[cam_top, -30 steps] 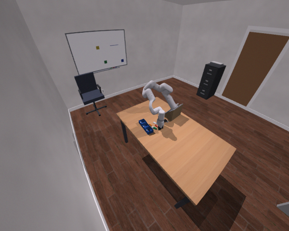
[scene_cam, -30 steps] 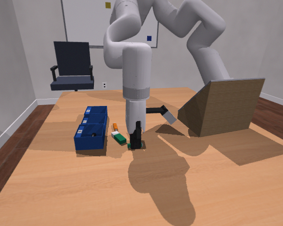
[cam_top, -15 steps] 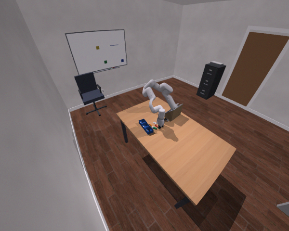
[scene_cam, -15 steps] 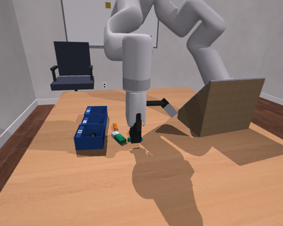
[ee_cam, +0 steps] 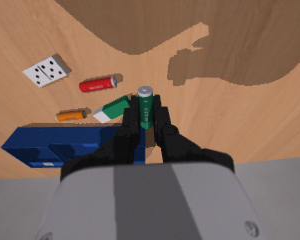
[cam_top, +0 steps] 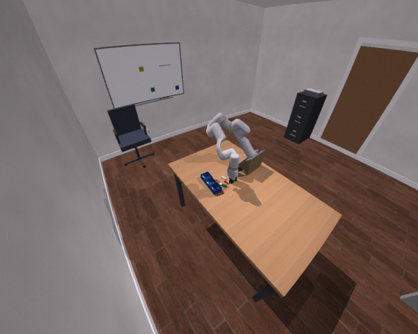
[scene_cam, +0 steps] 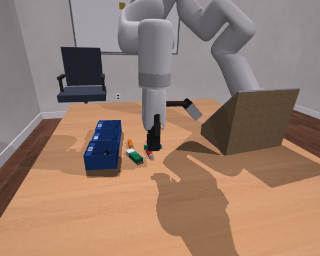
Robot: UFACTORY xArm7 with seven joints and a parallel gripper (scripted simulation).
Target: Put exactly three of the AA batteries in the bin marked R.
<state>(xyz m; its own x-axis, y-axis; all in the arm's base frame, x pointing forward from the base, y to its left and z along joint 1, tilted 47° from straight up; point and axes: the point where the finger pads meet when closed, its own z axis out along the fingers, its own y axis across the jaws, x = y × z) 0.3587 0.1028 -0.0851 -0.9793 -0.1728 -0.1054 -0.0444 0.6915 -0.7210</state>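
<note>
Now: the black AA battery 14 cm ahead of my hand, 7 cm below it and 4 cm to the right of it. The rest, counted from my hand: red battery (7 cm below, 6 cm to the right); green-and-white block (7 cm below, 6 cm to the right, 6 cm ahead); green AA battery (2 cm below).
</note>
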